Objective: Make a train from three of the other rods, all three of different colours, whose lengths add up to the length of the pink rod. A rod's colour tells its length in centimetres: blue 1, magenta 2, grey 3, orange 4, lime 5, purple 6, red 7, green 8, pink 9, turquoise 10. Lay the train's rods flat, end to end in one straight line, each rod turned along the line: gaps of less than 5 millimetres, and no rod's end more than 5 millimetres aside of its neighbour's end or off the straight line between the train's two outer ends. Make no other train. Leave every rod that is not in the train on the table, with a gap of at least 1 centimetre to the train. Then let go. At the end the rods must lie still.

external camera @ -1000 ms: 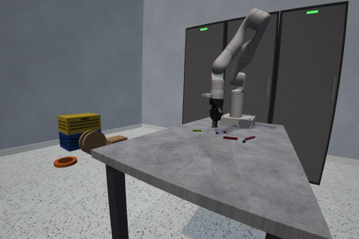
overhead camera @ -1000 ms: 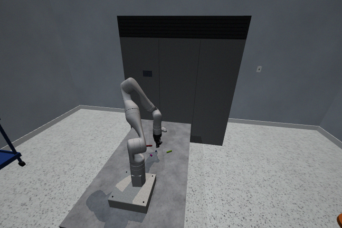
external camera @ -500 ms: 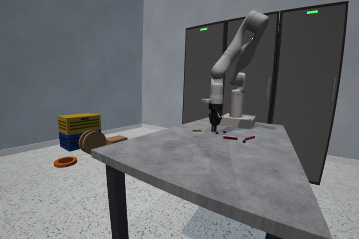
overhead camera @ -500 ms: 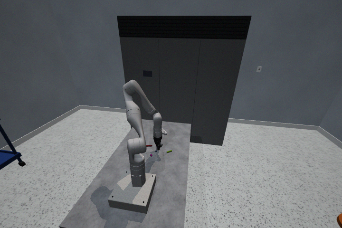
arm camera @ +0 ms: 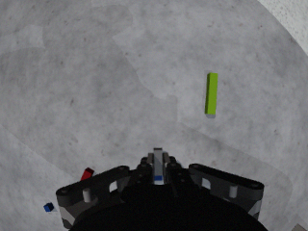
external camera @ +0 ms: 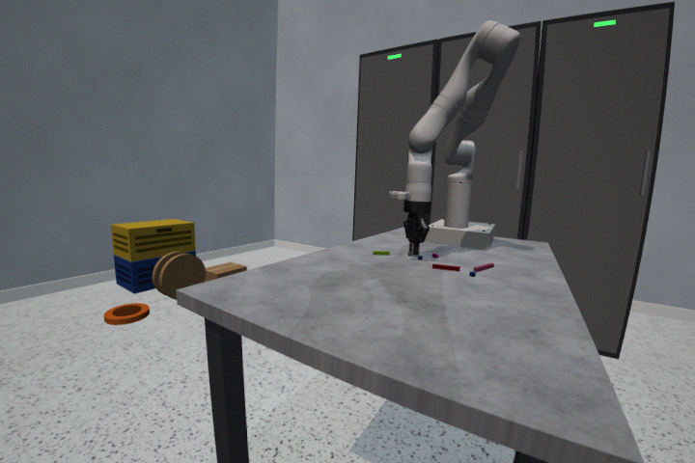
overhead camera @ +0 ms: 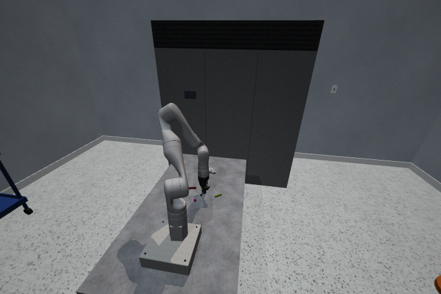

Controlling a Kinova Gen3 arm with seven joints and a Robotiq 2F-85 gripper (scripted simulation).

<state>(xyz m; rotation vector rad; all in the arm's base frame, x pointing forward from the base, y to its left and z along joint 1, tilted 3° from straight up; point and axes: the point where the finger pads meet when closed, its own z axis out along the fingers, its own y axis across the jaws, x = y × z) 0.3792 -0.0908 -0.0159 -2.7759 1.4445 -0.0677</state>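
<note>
Now: hand 10 mm above the grey rod. From my hand the other things lie so: magenta rod 70 mm behind, 50 mm to the left, 30 mm below; red rod 60 mm ahead, 100 mm to the left, 30 mm below; lime rod 10 mm behind, 100 mm to the right, 30 mm below.
</note>
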